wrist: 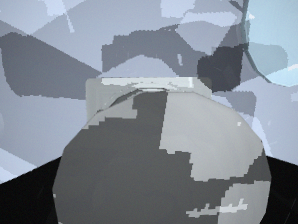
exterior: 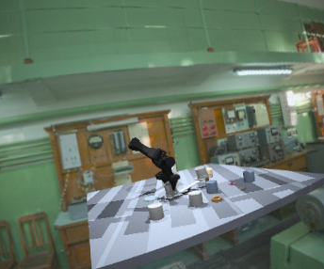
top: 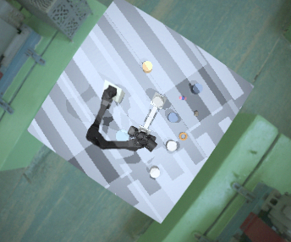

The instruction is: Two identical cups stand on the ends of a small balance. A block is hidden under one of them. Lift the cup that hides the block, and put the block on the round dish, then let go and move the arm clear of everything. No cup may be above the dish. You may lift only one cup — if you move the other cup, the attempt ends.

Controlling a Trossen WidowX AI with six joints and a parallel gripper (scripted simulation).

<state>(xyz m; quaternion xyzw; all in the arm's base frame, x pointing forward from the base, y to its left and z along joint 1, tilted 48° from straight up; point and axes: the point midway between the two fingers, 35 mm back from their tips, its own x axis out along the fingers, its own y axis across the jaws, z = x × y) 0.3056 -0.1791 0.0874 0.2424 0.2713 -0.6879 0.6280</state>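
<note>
Right now my gripper tip is 1 cm above the pale green block. Also, from my gripper tip: white cup 27 cm to the left, 6 cm above; round pale-blue dish 13 cm behind, 8 cm to the right, 5 cm below; red-blue piece 37 cm to the left, 15 cm ahead, 5 cm below.
</note>
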